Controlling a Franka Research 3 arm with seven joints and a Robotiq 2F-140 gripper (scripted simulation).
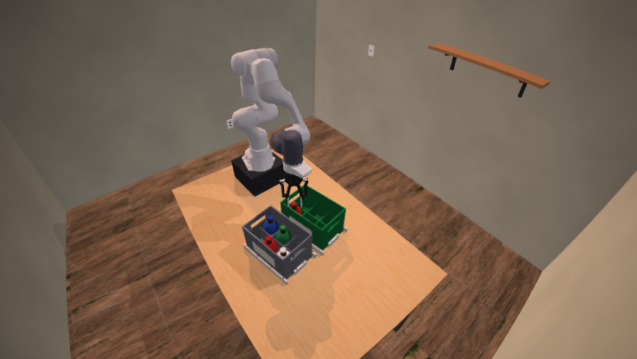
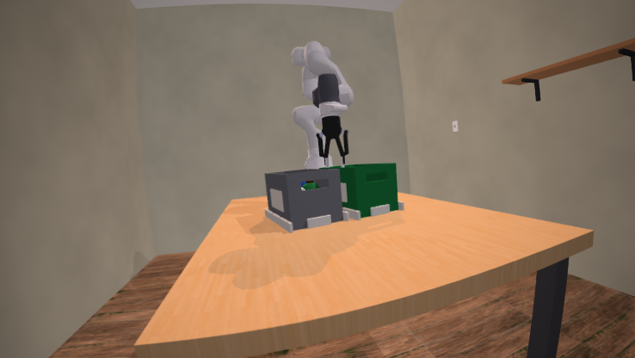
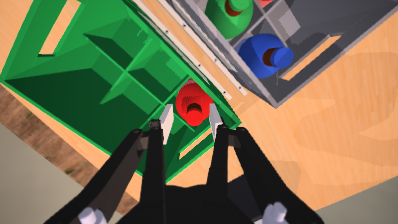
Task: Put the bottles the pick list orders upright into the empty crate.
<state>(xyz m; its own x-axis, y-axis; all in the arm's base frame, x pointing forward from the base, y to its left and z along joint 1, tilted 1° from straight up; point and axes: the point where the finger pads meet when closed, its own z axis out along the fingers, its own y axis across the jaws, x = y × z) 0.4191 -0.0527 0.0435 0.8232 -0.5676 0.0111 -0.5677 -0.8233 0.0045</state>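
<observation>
My hand is 200 mm to the left of the white-labelled bottle, 190 mm short of it and 90 mm above it. From my hand the other things lie so: green crate: 100 mm below, 70 mm ahead, 60 mm to the left; then blue-label bottle: 150 mm to the right, 90 mm below; then green-label bottle: 130 mm to the right, 90 mm below, 90 mm ahead.
</observation>
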